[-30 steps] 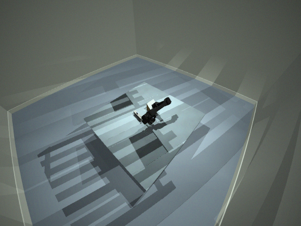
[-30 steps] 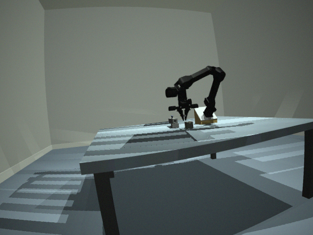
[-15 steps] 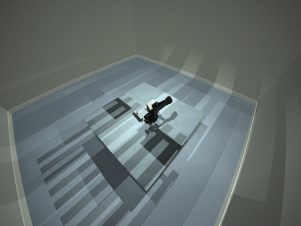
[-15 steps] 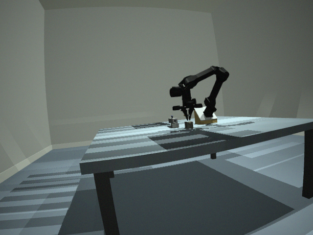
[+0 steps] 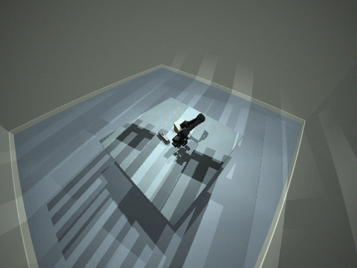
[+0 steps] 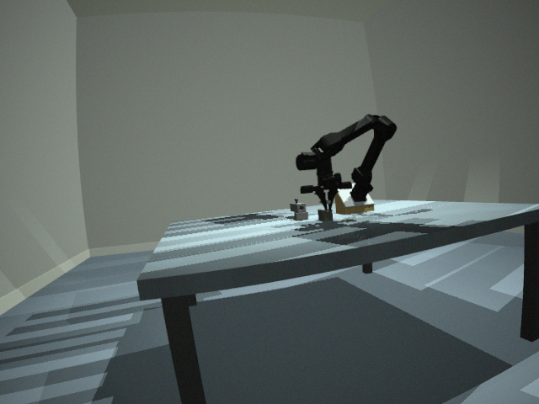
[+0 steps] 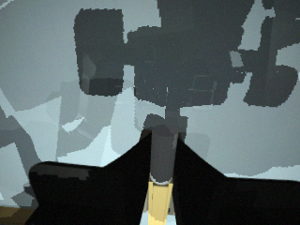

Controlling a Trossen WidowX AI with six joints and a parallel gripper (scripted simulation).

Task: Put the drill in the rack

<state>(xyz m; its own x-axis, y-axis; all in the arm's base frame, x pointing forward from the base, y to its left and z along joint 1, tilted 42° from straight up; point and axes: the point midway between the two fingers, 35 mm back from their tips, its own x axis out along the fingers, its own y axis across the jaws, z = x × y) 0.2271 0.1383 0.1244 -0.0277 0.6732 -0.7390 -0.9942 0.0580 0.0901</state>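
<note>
Now: the drill 40 mm to the right of my gripper tip and 30 mm above it. From my gripper tip the other things lie so: rack (50 mm to the right, 20 mm below).
</note>
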